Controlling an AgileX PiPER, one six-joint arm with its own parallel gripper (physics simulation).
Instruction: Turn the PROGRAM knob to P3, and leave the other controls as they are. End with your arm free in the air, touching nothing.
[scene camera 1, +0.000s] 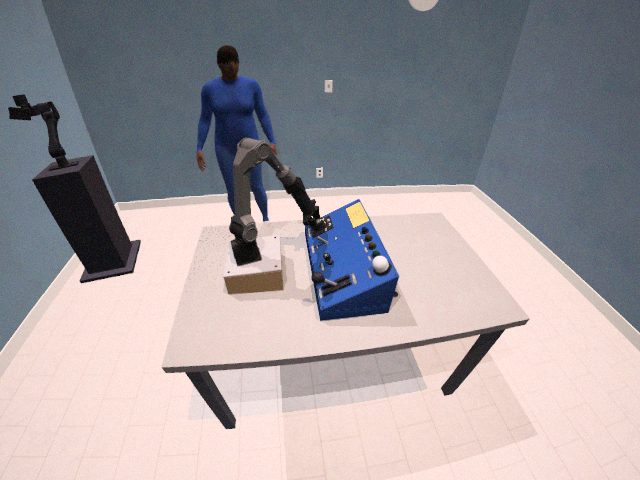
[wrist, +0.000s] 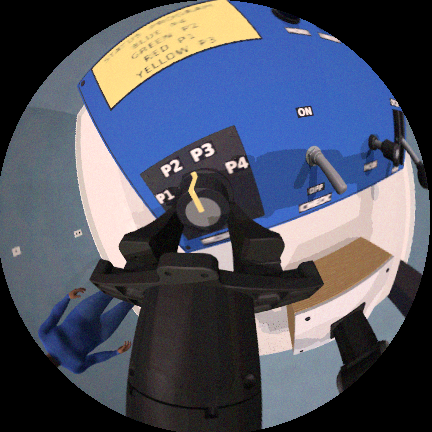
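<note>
The PROGRAM knob (wrist: 202, 210), a dark round knob with a grey top and a yellow pointer line, stands on a black plate (wrist: 247, 192) (scene camera 1: 328, 221) marked P1 to P4. In the wrist view its pointer tip lies between the P2 label (wrist: 171, 167) and the P3 label (wrist: 202, 151). My gripper (wrist: 204, 210) (scene camera 1: 316, 224) is shut on the knob, one finger on each side. The fingers hide the knob's lower sides. In the scene view the arm hides most of the knob.
The blue console (scene camera 1: 343, 263) (wrist: 280, 75) also carries the CHECK toggle (wrist: 327, 170), a small black knob (wrist: 387, 149), a slotted lever (scene camera 1: 336, 283), several dark buttons, a white dome (scene camera 1: 380, 264) and a yellow status card (scene camera 1: 357, 214) (wrist: 175, 50). A person (scene camera 1: 232, 113) stands behind the table (scene camera 1: 248, 330).
</note>
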